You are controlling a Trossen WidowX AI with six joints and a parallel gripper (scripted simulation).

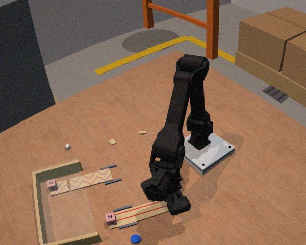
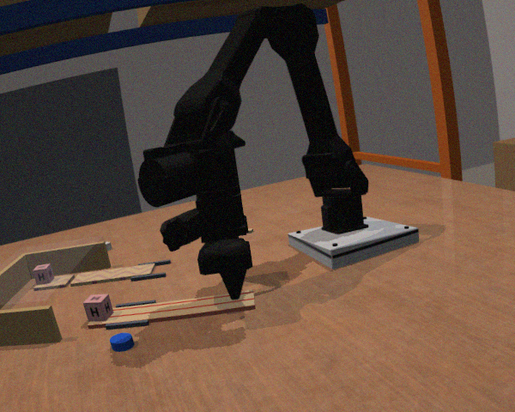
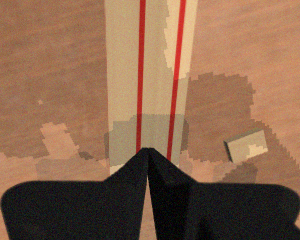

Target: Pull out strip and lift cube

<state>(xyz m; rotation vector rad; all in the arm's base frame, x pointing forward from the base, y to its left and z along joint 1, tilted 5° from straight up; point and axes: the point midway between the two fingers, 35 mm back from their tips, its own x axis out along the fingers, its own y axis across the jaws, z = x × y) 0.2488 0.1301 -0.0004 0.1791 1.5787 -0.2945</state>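
The blue disc lies 170 mm ahead of my gripper tip and 40 mm to the left of it. Round my gripper tip: white cube 160 mm ahead, 450 mm to the right.
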